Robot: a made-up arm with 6 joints.
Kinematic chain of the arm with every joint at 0, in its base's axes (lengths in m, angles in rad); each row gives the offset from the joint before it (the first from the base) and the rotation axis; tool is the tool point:
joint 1: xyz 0 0 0.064 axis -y
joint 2: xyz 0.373 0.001 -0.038 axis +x
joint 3: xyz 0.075 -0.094 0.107 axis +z
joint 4: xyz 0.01 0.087 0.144 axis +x
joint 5: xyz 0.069 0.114 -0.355 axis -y
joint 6: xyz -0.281 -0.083 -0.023 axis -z
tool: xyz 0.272 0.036 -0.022
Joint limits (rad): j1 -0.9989..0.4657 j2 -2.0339..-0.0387 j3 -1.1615..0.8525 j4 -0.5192..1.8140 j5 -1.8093..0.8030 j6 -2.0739..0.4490
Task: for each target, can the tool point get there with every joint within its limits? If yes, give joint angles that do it. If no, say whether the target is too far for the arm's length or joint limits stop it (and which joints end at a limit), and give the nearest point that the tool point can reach.
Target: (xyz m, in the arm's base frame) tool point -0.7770 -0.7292 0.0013
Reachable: no: joint limits stop it (at a limit: joint 1, joint 2, joint 5, joint 6) | nearest point -0.3982 -0.3139 -0.1431 | short by 0.580 m
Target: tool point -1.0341 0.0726 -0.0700
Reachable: no: joint limits stop it (at a limit: joint 1, joint 2, joint 5, joint 6) | nearest point -0.6381 0.1307 -0.1585 | short by 0.410 m
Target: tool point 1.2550 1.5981 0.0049
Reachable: no: too far | nearest point 0.9007 0.8267 0.0216 | short by 0.849 m
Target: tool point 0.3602 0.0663 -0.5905
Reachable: yes | joints 0.0306 -1.8764 -0.1406 0.9998 0.2543 -1.5128
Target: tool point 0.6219 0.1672 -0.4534
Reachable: yes | joints -0.7276 -0.2828 -0.9603 0.6261 -1.1711 -0.5092
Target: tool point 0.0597 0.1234 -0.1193
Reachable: yes | joints -0.5507 -1.0778 0.5543 -0.2451 -0.9819 -1.5799
